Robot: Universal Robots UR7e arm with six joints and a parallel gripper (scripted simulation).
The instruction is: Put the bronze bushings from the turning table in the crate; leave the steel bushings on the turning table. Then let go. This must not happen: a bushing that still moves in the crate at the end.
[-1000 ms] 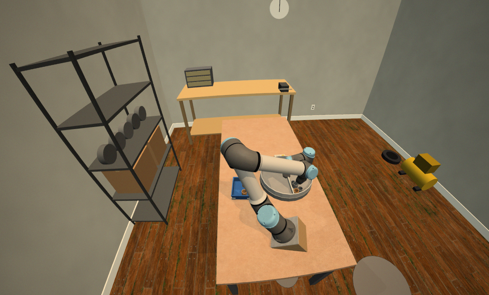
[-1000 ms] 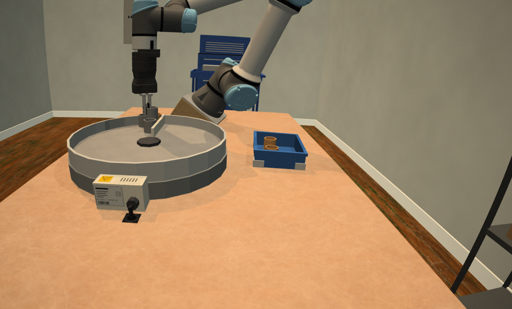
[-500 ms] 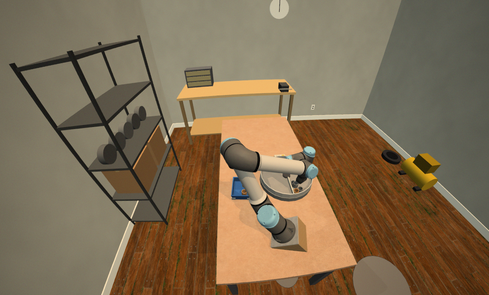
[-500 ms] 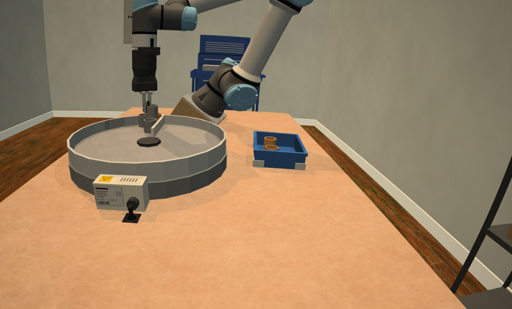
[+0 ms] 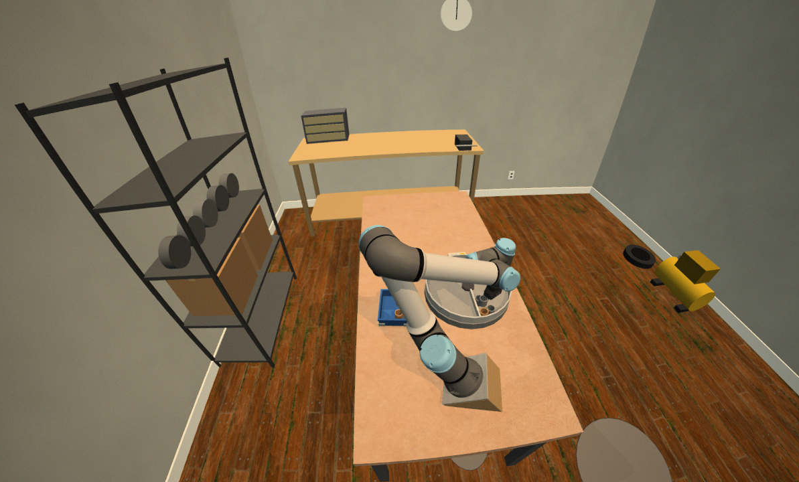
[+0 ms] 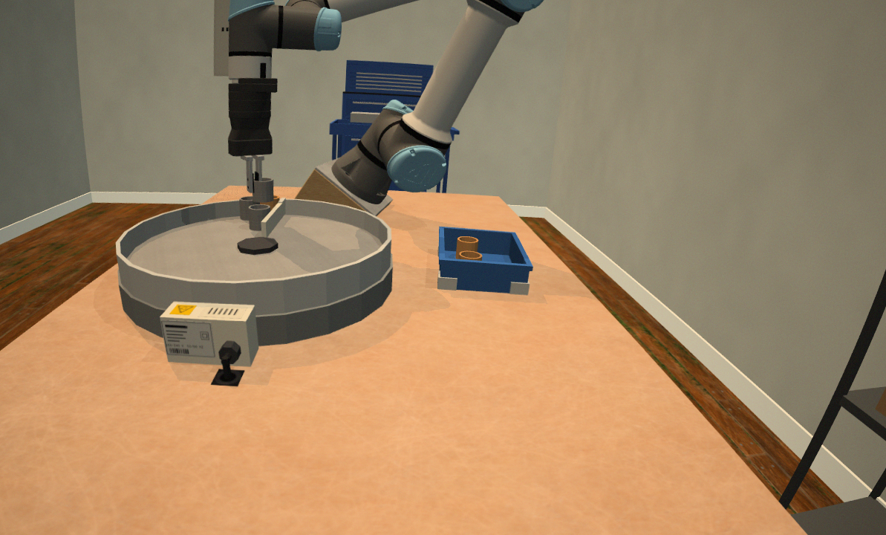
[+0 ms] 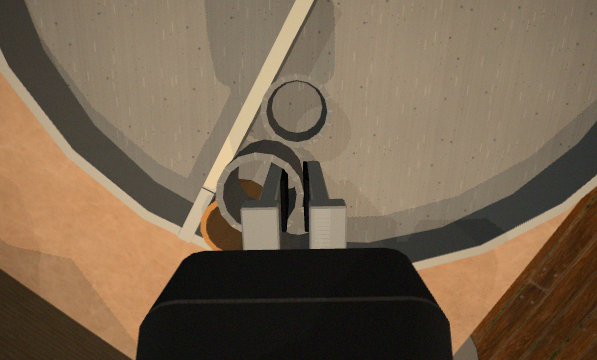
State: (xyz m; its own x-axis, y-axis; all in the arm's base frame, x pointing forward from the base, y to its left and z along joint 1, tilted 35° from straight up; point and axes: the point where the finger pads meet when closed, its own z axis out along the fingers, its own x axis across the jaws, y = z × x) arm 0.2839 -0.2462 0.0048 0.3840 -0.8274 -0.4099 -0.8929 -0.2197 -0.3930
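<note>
Right now my hand is 14 cm short of the turning table, 2 cm to the right of it and 8 cm above it. Also, from my hand: blue crate 12 cm ahead, 40 cm to the left, 11 cm below.
</note>
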